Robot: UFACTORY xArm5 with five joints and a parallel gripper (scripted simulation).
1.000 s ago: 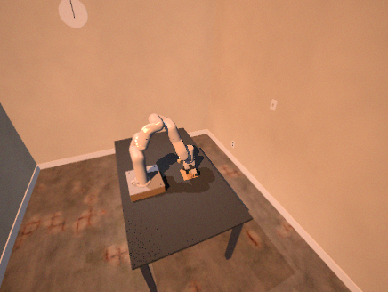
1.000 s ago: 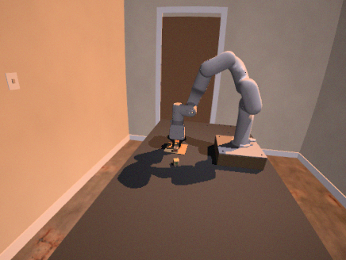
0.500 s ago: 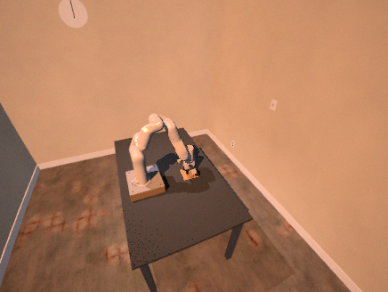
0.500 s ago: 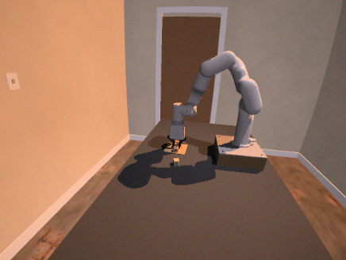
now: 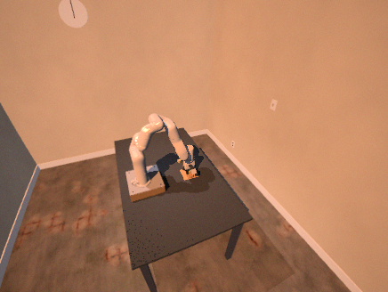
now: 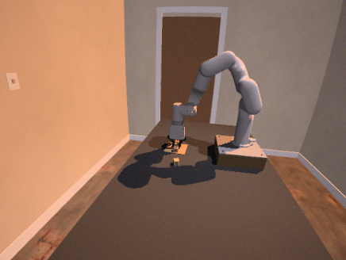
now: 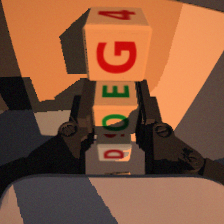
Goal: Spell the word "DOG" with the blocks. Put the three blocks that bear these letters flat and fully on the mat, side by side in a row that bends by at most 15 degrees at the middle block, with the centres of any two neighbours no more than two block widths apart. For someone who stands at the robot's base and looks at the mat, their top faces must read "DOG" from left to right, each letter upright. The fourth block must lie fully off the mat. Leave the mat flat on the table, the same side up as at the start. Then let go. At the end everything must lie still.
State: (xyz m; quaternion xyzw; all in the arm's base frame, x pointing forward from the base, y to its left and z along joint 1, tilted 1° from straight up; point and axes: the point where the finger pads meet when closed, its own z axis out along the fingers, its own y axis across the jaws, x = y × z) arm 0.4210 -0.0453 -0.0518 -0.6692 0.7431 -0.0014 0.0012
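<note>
Now: the orange mat 2 cm below my hand.
</note>
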